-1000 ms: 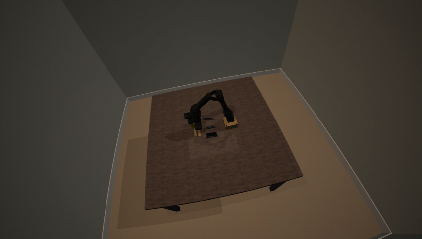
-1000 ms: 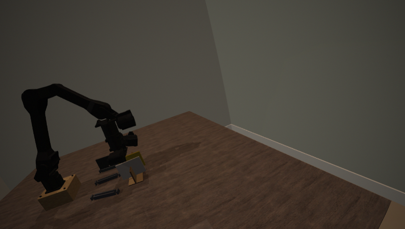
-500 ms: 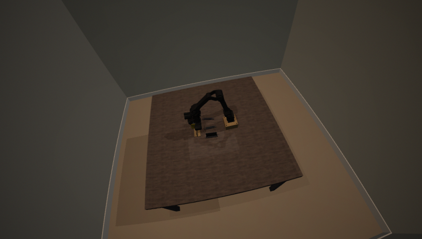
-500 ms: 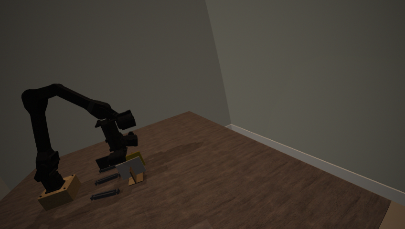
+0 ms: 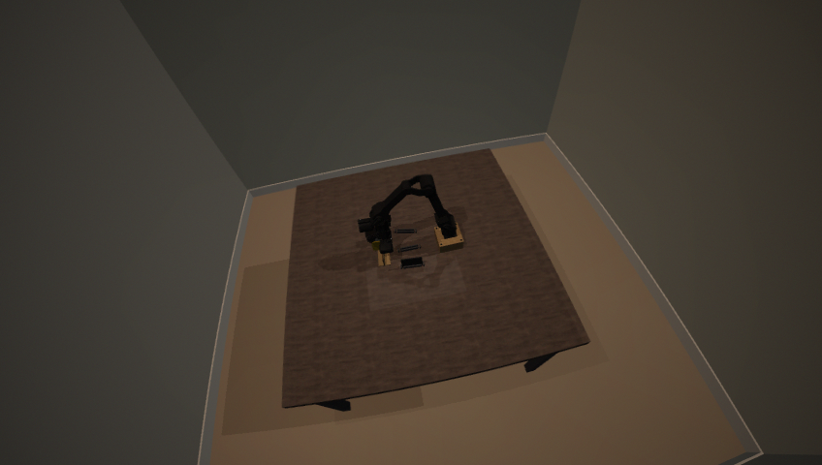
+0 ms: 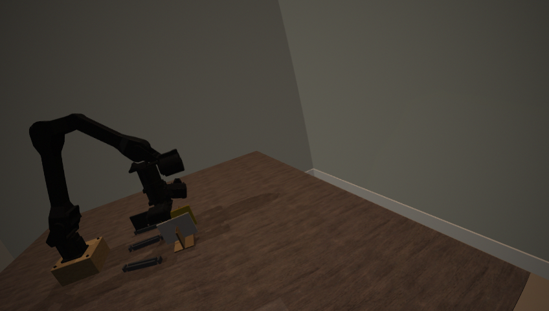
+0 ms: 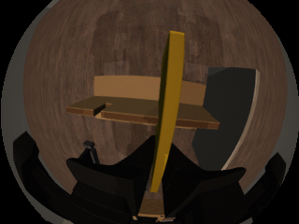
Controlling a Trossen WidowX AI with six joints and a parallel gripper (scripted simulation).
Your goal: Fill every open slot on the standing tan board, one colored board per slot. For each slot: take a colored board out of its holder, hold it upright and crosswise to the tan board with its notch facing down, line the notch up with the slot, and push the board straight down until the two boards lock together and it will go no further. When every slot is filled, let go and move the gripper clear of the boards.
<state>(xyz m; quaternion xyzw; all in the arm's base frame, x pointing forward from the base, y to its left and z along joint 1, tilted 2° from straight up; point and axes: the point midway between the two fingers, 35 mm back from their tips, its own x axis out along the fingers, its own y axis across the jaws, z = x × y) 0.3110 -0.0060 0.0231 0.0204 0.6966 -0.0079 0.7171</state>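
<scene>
The yellow board lies 3 cm ahead of my gripper tip and 1 cm above it. Also, from my gripper tip: tan board (3 cm ahead, 1 cm below); then dark board (12 cm to the left, 10 cm behind, 1 cm below).
</scene>
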